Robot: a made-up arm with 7 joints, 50 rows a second.
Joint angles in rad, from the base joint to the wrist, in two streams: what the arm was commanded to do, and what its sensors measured. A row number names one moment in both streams.
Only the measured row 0 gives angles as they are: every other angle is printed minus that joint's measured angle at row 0.
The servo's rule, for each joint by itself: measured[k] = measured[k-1] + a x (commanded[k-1-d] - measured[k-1]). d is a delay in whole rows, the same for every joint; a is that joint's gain. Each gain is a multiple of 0.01, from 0.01 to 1. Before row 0 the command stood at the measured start. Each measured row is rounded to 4 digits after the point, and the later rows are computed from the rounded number. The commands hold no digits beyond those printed.
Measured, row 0:
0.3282 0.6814 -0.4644 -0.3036 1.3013 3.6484 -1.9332
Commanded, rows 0 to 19:
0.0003 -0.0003 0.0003 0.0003 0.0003 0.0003 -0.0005
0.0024 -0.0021 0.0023 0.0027 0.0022 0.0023 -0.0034
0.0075 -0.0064 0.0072 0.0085 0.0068 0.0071 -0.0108
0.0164 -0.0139 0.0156 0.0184 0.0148 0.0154 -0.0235
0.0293 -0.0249 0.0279 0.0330 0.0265 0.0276 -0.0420
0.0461 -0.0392 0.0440 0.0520 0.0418 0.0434 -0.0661
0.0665 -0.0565 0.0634 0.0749 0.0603 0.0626 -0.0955
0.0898 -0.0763 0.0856 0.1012 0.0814 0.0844 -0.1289
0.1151 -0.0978 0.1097 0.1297 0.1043 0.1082 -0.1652
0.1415 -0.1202 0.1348 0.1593 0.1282 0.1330 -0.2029
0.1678 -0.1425 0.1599 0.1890 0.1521 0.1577 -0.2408
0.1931 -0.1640 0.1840 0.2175 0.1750 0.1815 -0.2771
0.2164 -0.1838 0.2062 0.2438 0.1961 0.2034 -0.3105
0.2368 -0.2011 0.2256 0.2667 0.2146 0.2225 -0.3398
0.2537 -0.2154 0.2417 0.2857 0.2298 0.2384 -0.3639
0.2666 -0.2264 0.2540 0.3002 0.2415 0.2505 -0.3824
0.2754 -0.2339 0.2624 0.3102 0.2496 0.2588 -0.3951
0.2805 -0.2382 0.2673 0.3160 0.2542 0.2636 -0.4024
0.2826 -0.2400 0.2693 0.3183 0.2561 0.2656 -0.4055
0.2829 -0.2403 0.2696 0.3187 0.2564 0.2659 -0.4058
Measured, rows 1 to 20:
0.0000 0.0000 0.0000 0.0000 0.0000 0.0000 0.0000
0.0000 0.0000 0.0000 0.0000 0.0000 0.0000 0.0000
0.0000 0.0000 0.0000 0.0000 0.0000 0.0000 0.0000
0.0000 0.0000 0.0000 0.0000 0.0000 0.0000 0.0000
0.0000 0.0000 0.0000 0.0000 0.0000 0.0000 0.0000
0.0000 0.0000 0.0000 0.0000 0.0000 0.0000 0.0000
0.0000 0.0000 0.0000 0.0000 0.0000 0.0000 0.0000
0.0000 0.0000 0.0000 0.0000 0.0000 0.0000 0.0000
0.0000 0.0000 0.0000 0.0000 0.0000 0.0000 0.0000
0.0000 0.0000 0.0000 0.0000 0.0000 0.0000 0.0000
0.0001 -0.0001 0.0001 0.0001 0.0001 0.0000 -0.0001
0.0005 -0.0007 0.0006 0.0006 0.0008 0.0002 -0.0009
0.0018 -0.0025 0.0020 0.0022 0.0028 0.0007 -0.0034
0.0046 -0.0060 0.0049 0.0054 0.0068 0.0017 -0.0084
0.0093 -0.0119 0.0097 0.0109 0.0133 0.0035 -0.0168
0.0163 -0.0204 0.0169 0.0191 0.0227 0.0063 -0.0291
0.0258 -0.0316 0.0267 0.0303 0.0351 0.0102 -0.0457
0.0380 -0.0455 0.0391 0.0445 0.0504 0.0154 -0.0665
0.0526 -0.0617 0.0539 0.0615 0.0682 0.0219 -0.0912
0.0695 -0.0798 0.0709 0.0811 0.0880 0.0297 -0.1191
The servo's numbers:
d 10
a 0.19 0.31 0.21 0.20 0.33 0.07 0.25

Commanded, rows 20 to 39:
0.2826 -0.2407 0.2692 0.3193 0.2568 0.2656 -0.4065
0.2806 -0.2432 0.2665 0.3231 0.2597 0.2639 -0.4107
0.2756 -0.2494 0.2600 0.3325 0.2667 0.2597 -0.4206
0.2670 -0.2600 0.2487 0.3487 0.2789 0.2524 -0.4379
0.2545 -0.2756 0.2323 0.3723 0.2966 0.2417 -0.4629
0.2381 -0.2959 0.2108 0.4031 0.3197 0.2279 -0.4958
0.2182 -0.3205 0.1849 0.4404 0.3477 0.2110 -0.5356
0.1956 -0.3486 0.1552 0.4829 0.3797 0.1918 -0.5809
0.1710 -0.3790 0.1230 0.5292 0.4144 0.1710 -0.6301
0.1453 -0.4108 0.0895 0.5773 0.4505 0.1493 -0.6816
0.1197 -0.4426 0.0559 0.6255 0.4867 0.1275 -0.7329
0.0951 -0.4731 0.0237 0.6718 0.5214 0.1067 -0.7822
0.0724 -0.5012 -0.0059 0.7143 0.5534 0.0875 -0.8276
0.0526 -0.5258 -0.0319 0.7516 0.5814 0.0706 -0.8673
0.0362 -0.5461 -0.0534 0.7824 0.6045 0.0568 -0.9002
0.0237 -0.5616 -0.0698 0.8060 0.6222 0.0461 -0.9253
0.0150 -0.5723 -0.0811 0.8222 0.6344 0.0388 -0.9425
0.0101 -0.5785 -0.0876 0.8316 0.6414 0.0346 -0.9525
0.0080 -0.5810 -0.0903 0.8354 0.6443 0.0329 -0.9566
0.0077 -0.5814 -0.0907 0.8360 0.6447 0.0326 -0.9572
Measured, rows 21 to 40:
0.0882 -0.0992 0.0896 0.1027 0.1092 0.0387 -0.1495
0.1081 -0.1193 0.1094 0.1257 0.1309 0.0487 -0.1814
0.1287 -0.1393 0.1297 0.1493 0.1524 0.0595 -0.2137
0.1492 -0.1585 0.1498 0.1728 0.1729 0.0709 -0.2452
0.1691 -0.1761 0.1691 0.1954 0.1917 0.0826 -0.2749
0.1876 -0.1917 0.1869 0.2164 0.2081 0.0944 -0.3018
0.2043 -0.2048 0.2028 0.2352 0.2218 0.1059 -0.3251
0.2188 -0.2152 0.2163 0.2514 0.2325 0.1169 -0.3444
0.2309 -0.2229 0.2274 0.2648 0.2403 0.1273 -0.3597
0.2408 -0.2283 0.2363 0.2756 0.2456 0.1370 -0.3712
0.2487 -0.2321 0.2432 0.2843 0.2493 0.1460 -0.3800
0.2548 -0.2355 0.2481 0.2921 0.2527 0.1543 -0.3877
0.2588 -0.2398 0.2506 0.3002 0.2573 0.1617 -0.3959
0.2604 -0.2461 0.2502 0.3099 0.2644 0.1680 -0.4064
0.2593 -0.2552 0.2464 0.3224 0.2750 0.1732 -0.4205
0.2553 -0.2678 0.2389 0.3385 0.2898 0.1770 -0.4393
0.2483 -0.2841 0.2276 0.3589 0.3089 0.1794 -0.4634
0.2383 -0.3041 0.2124 0.3837 0.3323 0.1803 -0.4928
0.2255 -0.3273 0.1936 0.4128 0.3594 0.1796 -0.5271
0.2103 -0.3532 0.1717 0.4457 0.3895 0.1775 -0.5657

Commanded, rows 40 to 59:
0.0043 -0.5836 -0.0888 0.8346 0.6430 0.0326 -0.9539
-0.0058 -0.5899 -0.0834 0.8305 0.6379 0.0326 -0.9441
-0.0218 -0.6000 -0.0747 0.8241 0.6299 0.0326 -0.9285
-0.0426 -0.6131 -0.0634 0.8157 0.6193 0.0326 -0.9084
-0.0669 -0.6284 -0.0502 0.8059 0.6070 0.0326 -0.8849
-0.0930 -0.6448 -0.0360 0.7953 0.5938 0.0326 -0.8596
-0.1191 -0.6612 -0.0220 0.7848 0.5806 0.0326 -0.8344
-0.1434 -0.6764 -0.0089 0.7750 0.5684 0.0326 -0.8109
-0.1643 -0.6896 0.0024 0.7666 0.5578 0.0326 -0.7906
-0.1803 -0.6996 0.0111 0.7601 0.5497 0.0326 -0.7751
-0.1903 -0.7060 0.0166 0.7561 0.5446 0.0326 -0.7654
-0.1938 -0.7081 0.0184 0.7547 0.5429 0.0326 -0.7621
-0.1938 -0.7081 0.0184 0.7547 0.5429 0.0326 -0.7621
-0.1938 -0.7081 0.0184 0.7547 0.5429 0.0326 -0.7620
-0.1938 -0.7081 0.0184 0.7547 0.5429 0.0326 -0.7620
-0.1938 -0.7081 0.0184 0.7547 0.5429 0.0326 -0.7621
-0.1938 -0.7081 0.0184 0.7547 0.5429 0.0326 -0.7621
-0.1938 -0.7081 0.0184 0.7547 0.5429 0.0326 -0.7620
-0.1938 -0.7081 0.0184 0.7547 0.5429 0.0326 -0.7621
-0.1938 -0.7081 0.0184 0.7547 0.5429 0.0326 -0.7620
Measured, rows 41 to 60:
0.1931 -0.3809 0.1474 0.4817 0.4216 0.1740 -0.6075
0.1745 -0.4095 0.1214 0.5197 0.4545 0.1693 -0.6512
0.1551 -0.4379 0.0947 0.5586 0.4871 0.1636 -0.6953
0.1356 -0.4651 0.0681 0.5972 0.5182 0.1571 -0.7383
0.1167 -0.4902 0.0426 0.6342 0.5467 0.1501 -0.7788
0.0990 -0.5123 0.0190 0.6686 0.5716 0.1428 -0.8154
0.0830 -0.5309 -0.0020 0.6993 0.5923 0.1355 -0.8472
0.0691 -0.5457 -0.0200 0.7258 0.6085 0.1284 -0.8735
0.0575 -0.5566 -0.0348 0.7477 0.6203 0.1217 -0.8943
0.0480 -0.5643 -0.0465 0.7654 0.6284 0.1155 -0.9100
0.0397 -0.5703 -0.0554 0.7792 0.6332 0.1097 -0.9210
0.0311 -0.5764 -0.0613 0.7895 0.6348 0.1043 -0.9268
0.0210 -0.5837 -0.0641 0.7964 0.6332 0.0993 -0.9272
0.0089 -0.5928 -0.0640 0.8003 0.6286 0.0946 -0.9225
-0.0055 -0.6038 -0.0611 0.8014 0.6215 0.0903 -0.9131
-0.0221 -0.6165 -0.0558 0.8002 0.6124 0.0863 -0.8997
-0.0405 -0.6304 -0.0487 0.7971 0.6019 0.0825 -0.8834
-0.0601 -0.6447 -0.0403 0.7927 0.5908 0.0790 -0.8653
-0.0799 -0.6586 -0.0313 0.7875 0.5799 0.0758 -0.8466
-0.0990 -0.6713 -0.0224 0.7820 0.5699 0.0728 -0.8287

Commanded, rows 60 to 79:
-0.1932 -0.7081 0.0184 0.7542 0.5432 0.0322 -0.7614
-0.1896 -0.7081 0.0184 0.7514 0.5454 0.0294 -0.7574
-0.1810 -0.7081 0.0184 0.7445 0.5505 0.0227 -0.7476
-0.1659 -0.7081 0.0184 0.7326 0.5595 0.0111 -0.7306
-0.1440 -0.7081 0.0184 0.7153 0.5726 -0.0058 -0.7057
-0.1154 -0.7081 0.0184 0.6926 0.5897 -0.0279 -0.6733
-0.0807 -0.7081 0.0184 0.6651 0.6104 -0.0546 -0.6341
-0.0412 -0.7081 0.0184 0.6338 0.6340 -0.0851 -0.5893
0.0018 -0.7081 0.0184 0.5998 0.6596 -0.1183 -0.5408
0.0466 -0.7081 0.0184 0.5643 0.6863 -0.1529 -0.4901
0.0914 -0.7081 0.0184 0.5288 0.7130 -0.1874 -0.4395
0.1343 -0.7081 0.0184 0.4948 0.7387 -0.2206 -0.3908
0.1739 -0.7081 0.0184 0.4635 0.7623 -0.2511 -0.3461
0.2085 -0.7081 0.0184 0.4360 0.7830 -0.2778 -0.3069
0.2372 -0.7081 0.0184 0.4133 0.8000 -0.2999 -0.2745
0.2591 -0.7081 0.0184 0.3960 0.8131 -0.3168 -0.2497
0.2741 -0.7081 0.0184 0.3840 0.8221 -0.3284 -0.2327
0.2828 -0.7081 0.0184 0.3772 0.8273 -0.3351 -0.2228
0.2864 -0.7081 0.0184 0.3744 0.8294 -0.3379 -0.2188
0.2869 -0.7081 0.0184 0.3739 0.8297 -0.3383 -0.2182
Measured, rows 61 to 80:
-0.1163 -0.6821 -0.0142 0.7768 0.5616 0.0700 -0.8129
-0.1310 -0.6902 -0.0074 0.7724 0.5554 0.0674 -0.8002
-0.1429 -0.6957 -0.0020 0.7689 0.5513 0.0650 -0.7907
-0.1526 -0.6995 0.0023 0.7661 0.5485 0.0627 -0.7835
-0.1604 -0.7022 0.0057 0.7638 0.5467 0.0606 -0.7781
-0.1667 -0.7040 0.0084 0.7620 0.5454 0.0586 -0.7741
-0.1718 -0.7053 0.0105 0.7605 0.5446 0.0568 -0.7711
-0.1760 -0.7062 0.0122 0.7593 0.5440 0.0551 -0.7688
-0.1794 -0.7068 0.0135 0.7584 0.5436 0.0535 -0.7671
-0.1821 -0.7072 0.0145 0.7577 0.5434 0.0520 -0.7658
-0.1842 -0.7075 0.0153 0.7570 0.5433 0.0506 -0.7647
-0.1852 -0.7077 0.0160 0.7559 0.5440 0.0491 -0.7629
-0.1844 -0.7078 0.0165 0.7536 0.5461 0.0473 -0.7591
-0.1809 -0.7079 0.0169 0.7494 0.5505 0.0448 -0.7520
-0.1739 -0.7080 0.0172 0.7426 0.5578 0.0413 -0.7404
-0.1628 -0.7080 0.0175 0.7326 0.5683 0.0365 -0.7236
-0.1472 -0.7080 0.0177 0.7191 0.5822 0.0301 -0.7012
-0.1271 -0.7080 0.0178 0.7020 0.5993 0.0220 -0.6732
-0.1026 -0.7080 0.0179 0.6816 0.6192 0.0122 -0.6401
-0.0743 -0.7080 0.0180 0.6581 0.6413 0.0006 -0.6026

